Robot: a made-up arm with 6 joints.
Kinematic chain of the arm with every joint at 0, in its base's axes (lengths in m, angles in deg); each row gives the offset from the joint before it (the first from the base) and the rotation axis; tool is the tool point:
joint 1: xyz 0 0 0.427 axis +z
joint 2: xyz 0 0 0 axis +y
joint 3: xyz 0 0 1.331 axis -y
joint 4: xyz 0 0 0 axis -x
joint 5: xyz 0.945 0 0 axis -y
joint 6: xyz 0 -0.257 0 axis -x
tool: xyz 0 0 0
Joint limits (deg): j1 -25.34..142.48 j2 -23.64..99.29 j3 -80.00..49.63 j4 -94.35..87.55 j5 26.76..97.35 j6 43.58..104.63
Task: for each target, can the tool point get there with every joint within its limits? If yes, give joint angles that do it. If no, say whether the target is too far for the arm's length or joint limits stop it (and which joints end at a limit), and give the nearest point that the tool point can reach.
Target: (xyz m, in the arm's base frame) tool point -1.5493 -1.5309 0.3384
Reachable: no: joint limits stop it (at a limit: joint 2, joint 3) | nearest point -0.1785 -0.1764 0.7859 | short by 1.978 m
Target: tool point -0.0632 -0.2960 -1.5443
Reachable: no: joint limits stop it (at a limit: joint 1, joint 2) | nearest point 0.6235 -0.4422 -0.5797 | short by 1.193 m
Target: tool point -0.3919 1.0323 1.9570
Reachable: yes | joints 119.89 6.44 7.59 47.18 52.48 50.80
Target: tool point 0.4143 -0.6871 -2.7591
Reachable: no: too far | nearest point 0.9408 -0.6020 -0.7349 | short by 2.093 m
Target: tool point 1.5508 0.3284 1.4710
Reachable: yes | joints 18.49 27.84 30.86 -45.41 41.93 62.61
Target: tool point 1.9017 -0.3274 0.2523
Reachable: yes | joints -2.79 68.33 30.21 -24.18 78.28 88.10
